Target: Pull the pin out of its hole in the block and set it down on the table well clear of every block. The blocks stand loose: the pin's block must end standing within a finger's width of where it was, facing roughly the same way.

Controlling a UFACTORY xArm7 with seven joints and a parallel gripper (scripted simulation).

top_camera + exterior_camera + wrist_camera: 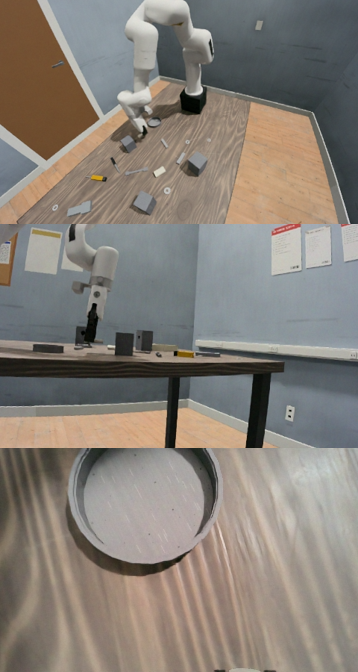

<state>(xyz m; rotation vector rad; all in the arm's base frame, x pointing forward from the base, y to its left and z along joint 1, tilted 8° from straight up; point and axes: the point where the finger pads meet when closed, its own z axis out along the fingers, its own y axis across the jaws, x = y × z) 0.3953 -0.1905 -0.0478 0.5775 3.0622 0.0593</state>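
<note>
Right now my hand is 10 cm short of the grey block, 4 cm to the left of it and 2 cm above it. The rest, counted from my hand: round dish 13 cm behind, 1 cm to the right, 5 cm below; short bar 14 cm to the left, 5 cm below; cream pin 1 cm ahead, 2 cm below.
</note>
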